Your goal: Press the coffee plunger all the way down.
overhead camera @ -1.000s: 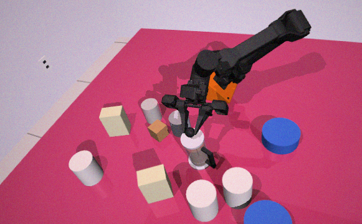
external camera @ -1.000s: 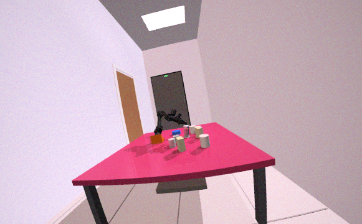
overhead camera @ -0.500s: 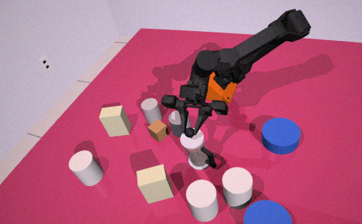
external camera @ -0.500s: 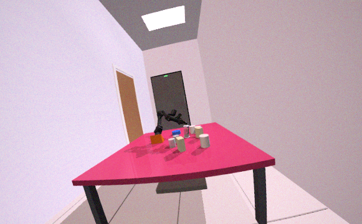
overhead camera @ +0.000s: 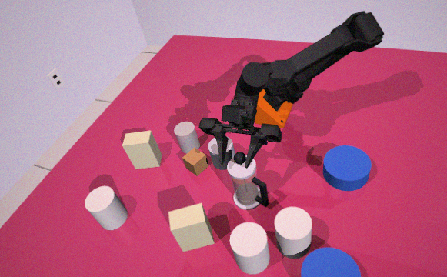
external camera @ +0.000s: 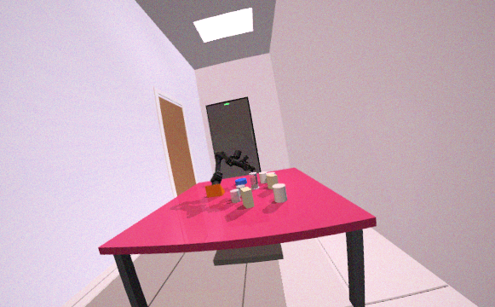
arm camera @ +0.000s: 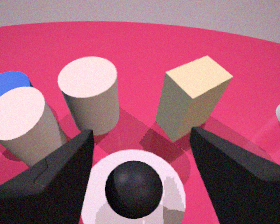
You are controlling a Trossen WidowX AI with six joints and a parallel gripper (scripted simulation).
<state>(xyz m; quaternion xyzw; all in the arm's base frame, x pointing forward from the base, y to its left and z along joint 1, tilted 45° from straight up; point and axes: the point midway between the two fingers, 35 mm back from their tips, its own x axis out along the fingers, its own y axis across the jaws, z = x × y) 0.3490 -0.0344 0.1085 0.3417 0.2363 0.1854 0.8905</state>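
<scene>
Right now the coffee press is 90 mm below my gripper tip, 20 mm to the left of it and 20 mm behind it. Round my gripper tip: grey cup (130 mm below, 120 mm to the right, 120 mm behind); orange cube (190 mm to the right, 140 mm below, 70 mm behind).
</scene>
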